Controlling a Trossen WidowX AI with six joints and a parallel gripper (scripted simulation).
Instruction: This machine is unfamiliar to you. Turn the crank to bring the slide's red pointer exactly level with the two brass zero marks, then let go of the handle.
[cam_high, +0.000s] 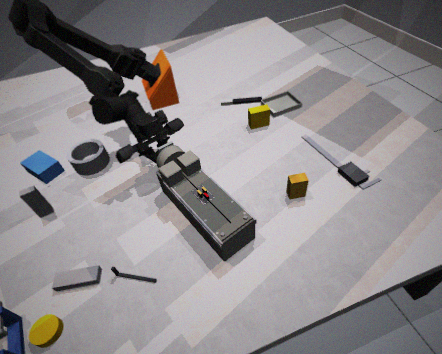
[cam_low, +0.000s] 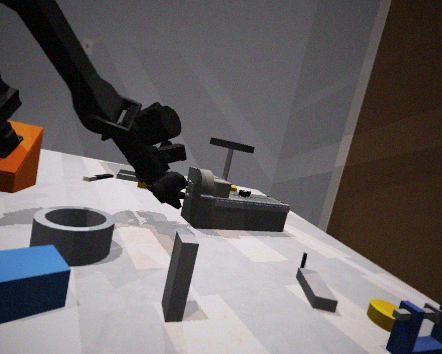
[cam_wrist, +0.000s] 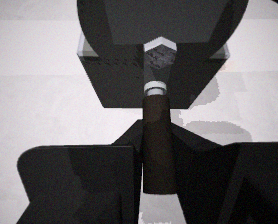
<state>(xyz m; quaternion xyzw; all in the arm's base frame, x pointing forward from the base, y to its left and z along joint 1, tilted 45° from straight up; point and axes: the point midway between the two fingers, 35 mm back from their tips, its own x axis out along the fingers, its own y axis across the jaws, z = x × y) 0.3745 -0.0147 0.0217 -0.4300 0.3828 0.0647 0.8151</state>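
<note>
Right now my gripper tip is 30 mm below the dark crank handle, 20 mm past it and 10 mm to the left of it. Also, from my gripper tip: black hex key (250 mm ahead, 120 mm to the right, 20 mm below); blue block (350 mm to the right, 140 mm behind, 10 mm below); red pointer (170 mm ahead, 80 mm to the left, 50 mm above).
</note>
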